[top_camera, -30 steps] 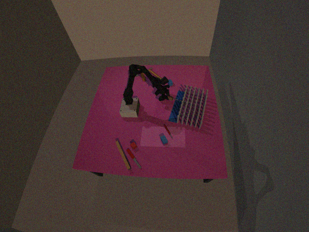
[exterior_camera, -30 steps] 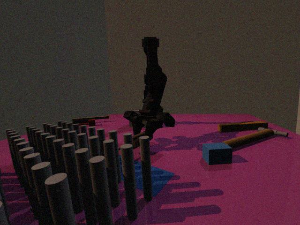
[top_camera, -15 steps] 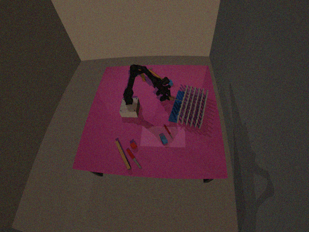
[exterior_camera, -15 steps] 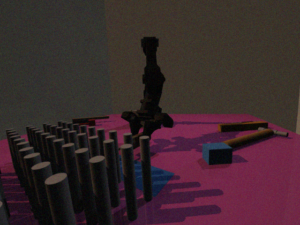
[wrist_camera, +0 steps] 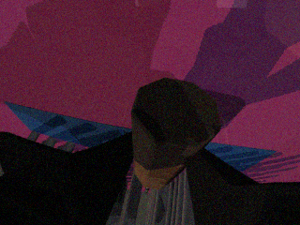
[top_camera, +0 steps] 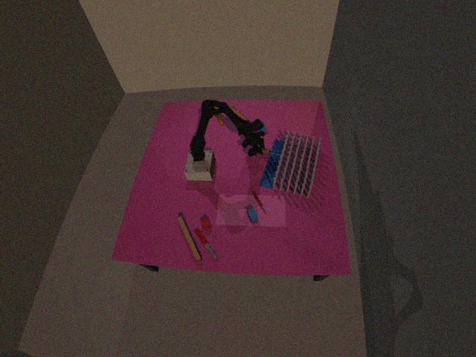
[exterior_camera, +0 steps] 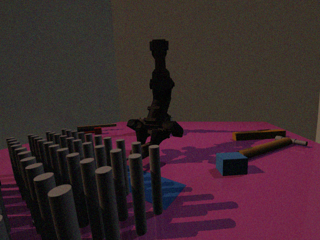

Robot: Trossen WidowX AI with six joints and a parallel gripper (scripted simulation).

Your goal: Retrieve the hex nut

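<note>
My gripper tip is now 6 cm short of the blue taped strip, 6 cm to the left of it and 3 cm above it. From my gripper tip the other things lie so: orange bar: 32 cm behind, 39 cm to the left, 1 cm below; then red screwdriver: 2 cm behind, 37 cm to the right, 2 cm below; then hook tool: 10 cm ahead, 3 cm to the right.
</note>
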